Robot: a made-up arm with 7 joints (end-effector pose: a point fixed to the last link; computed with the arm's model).
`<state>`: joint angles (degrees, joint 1 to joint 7).
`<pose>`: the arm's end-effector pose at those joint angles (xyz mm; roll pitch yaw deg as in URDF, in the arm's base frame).
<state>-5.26 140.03 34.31 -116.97 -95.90 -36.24 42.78</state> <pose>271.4 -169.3 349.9 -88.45 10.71 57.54</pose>
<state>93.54 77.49 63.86 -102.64 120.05 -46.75 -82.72</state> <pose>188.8 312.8 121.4 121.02 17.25 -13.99</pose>
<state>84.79 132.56 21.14 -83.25 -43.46 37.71 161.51</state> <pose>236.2 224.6 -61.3 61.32 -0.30 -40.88</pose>
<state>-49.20 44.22 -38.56 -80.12 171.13 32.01 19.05</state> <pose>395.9 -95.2 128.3 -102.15 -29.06 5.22</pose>
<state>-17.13 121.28 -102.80 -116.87 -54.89 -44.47 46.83</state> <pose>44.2 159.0 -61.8 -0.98 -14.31 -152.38</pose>
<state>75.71 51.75 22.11 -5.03 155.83 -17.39 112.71</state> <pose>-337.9 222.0 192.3 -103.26 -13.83 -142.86</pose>
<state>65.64 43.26 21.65 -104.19 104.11 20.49 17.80</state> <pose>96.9 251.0 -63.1 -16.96 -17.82 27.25</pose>
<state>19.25 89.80 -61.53 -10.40 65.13 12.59 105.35</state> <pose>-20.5 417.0 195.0 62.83 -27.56 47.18</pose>
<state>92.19 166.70 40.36 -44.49 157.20 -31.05 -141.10</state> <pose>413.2 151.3 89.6 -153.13 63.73 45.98</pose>
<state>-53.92 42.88 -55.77 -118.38 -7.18 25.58 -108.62</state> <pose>189.9 -273.6 211.1 -113.21 26.90 6.37</pose>
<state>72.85 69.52 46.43 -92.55 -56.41 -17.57 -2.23</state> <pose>194.2 303.7 106.8 -66.49 66.76 135.45</pose>
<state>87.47 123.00 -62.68 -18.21 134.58 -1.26 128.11</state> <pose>102.2 396.8 310.7 68.84 -55.76 26.82</pose>
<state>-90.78 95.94 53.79 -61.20 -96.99 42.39 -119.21</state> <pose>-130.4 254.1 511.2 173.95 64.64 148.59</pose>
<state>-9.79 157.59 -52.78 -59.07 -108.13 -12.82 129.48</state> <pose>131.4 279.2 452.5 -173.02 49.59 82.71</pose>
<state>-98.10 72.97 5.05 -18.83 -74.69 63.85 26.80</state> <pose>249.0 268.7 418.0 84.91 -13.59 43.65</pose>
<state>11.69 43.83 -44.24 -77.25 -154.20 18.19 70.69</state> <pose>163.8 8.4 -172.0 39.20 78.75 -159.26</pose>
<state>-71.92 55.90 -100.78 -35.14 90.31 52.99 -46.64</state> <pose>416.3 193.7 111.6 0.39 53.10 -103.71</pose>
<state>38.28 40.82 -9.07 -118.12 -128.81 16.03 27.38</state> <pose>246.1 4.1 -33.6 -161.18 68.47 16.45</pose>
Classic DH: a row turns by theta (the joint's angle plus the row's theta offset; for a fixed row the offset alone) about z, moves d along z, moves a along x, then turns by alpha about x. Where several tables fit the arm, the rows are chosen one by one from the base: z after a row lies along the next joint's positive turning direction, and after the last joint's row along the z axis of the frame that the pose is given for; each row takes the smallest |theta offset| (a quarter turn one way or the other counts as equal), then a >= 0, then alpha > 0; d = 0 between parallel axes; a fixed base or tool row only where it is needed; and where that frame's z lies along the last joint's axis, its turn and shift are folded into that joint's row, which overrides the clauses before.
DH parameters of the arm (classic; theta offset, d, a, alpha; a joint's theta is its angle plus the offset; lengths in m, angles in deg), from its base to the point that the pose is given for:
base (fixed): 0 0.191 0.0189 -70
joint 1: -90 -0.0218 0.0077 -90
joint 2: 70 0.0035 -0.0156 90
joint 3: 90 -0.1211 0.0169 -90
joint 4: 0 -0.0104 -0.0636 90
joint 5: 0 -0.3244 0.001 -90
joint 6: 0 0.0174 0.0164 90
joint 7: 49.95 0.057 0.0023 24.1
tool (fixed): -104.48 -0.0508 0 0

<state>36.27 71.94 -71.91 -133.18 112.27 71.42 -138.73</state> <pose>-4.9 -163.4 -105.4 92.18 -38.00 152.46</pose>
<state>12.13 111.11 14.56 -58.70 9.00 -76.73 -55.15</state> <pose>263.7 276.2 360.4 -119.41 51.33 11.51</pose>
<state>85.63 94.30 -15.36 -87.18 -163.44 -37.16 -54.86</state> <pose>-116.3 235.2 -50.3 59.38 28.15 44.73</pose>
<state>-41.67 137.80 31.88 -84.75 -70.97 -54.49 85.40</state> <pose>49.3 -60.2 585.7 177.07 50.03 -4.89</pose>
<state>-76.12 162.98 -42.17 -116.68 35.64 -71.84 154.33</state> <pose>151.5 89.2 436.8 39.11 -51.61 -104.03</pose>
